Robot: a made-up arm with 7 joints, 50 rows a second.
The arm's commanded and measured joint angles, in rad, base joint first. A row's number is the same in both.
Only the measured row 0 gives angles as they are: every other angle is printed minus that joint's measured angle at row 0.
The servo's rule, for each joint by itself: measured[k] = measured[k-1] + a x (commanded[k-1-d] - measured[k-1]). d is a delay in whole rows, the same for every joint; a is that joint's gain. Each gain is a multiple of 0.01, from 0.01 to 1. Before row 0 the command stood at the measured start. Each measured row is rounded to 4 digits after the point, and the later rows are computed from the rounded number. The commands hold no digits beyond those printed.
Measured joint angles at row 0: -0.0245, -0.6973, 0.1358, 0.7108, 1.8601, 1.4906, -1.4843
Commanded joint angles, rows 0 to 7: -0.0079, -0.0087, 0.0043, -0.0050, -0.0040, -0.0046, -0.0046; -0.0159, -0.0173, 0.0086, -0.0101, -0.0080, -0.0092, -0.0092; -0.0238, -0.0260, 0.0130, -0.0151, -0.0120, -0.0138, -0.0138; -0.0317, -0.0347, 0.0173, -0.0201, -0.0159, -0.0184, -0.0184; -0.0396, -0.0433, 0.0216, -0.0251, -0.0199, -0.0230, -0.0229; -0.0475, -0.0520, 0.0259, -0.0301, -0.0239, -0.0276, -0.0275; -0.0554, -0.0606, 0.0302, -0.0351, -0.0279, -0.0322, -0.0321; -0.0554, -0.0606, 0.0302, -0.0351, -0.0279, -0.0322, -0.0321
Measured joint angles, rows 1 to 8: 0.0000, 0.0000, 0.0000, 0.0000, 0.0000, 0.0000, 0.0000; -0.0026, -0.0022, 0.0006, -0.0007, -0.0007, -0.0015, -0.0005; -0.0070, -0.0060, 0.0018, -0.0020, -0.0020, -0.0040, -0.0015; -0.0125, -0.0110, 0.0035, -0.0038, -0.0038, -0.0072, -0.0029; -0.0188, -0.0169, 0.0056, -0.0061, -0.0060, -0.0109, -0.0046; -0.0257, -0.0235, 0.0080, -0.0088, -0.0085, -0.0149, -0.0066; -0.0329, -0.0306, 0.0107, -0.0118, -0.0113, -0.0191, -0.0089; -0.0403, -0.0381, 0.0136, -0.0151, -0.0143, -0.0234, -0.0115
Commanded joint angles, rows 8 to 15: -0.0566, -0.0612, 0.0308, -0.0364, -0.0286, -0.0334, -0.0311; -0.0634, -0.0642, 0.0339, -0.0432, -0.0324, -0.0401, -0.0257; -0.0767, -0.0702, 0.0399, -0.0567, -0.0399, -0.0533, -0.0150; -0.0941, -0.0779, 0.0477, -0.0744, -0.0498, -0.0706, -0.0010; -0.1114, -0.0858, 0.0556, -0.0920, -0.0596, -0.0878, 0.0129; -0.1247, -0.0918, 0.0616, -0.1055, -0.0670, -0.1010, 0.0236; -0.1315, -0.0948, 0.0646, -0.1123, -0.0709, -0.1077, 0.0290; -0.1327, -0.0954, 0.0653, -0.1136, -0.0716, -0.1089, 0.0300
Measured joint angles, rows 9 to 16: -0.0453, -0.0437, 0.0161, -0.0179, -0.0167, -0.0263, -0.0138; -0.0490, -0.0481, 0.0183, -0.0205, -0.0188, -0.0286, -0.0157; -0.0538, -0.0521, 0.0206, -0.0237, -0.0212, -0.0324, -0.0168; -0.0614, -0.0566, 0.0235, -0.0283, -0.0246, -0.0393, -0.0166; -0.0722, -0.0619, 0.0271, -0.0348, -0.0291, -0.0496, -0.0149; -0.0851, -0.0679, 0.0314, -0.0428, -0.0346, -0.0622, -0.0118; -0.0982, -0.0739, 0.0359, -0.0516, -0.0404, -0.0750, -0.0079; -0.1092, -0.0791, 0.0402, -0.0601, -0.0459, -0.0858, -0.0038
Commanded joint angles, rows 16 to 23: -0.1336, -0.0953, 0.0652, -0.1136, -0.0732, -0.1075, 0.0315; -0.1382, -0.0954, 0.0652, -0.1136, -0.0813, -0.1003, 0.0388; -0.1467, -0.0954, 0.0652, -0.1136, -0.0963, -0.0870, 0.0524; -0.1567, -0.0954, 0.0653, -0.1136, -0.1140, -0.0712, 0.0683; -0.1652, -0.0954, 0.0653, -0.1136, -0.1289, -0.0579, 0.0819; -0.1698, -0.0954, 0.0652, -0.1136, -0.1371, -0.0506, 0.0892; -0.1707, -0.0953, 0.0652, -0.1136, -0.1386, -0.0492, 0.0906; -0.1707, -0.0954, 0.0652, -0.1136, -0.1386, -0.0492, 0.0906
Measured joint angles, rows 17 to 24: -0.1170, -0.0832, 0.0440, -0.0676, -0.0505, -0.0934, -0.0001; -0.1225, -0.0862, 0.0472, -0.0740, -0.0546, -0.0981, 0.0034; -0.1277, -0.0885, 0.0499, -0.0795, -0.0594, -0.0988, 0.0073; -0.1340, -0.0902, 0.0522, -0.0843, -0.0660, -0.0949, 0.0123; -0.1415, -0.0915, 0.0542, -0.0884, -0.0746, -0.0871, 0.0185; -0.1493, -0.0925, 0.0559, -0.0919, -0.0844, -0.0775, 0.0255; -0.1561, -0.0932, 0.0573, -0.0949, -0.0939, -0.0686, 0.0325; -0.1609, -0.0937, 0.0585, -0.0975, -0.1019, -0.0622, 0.0389
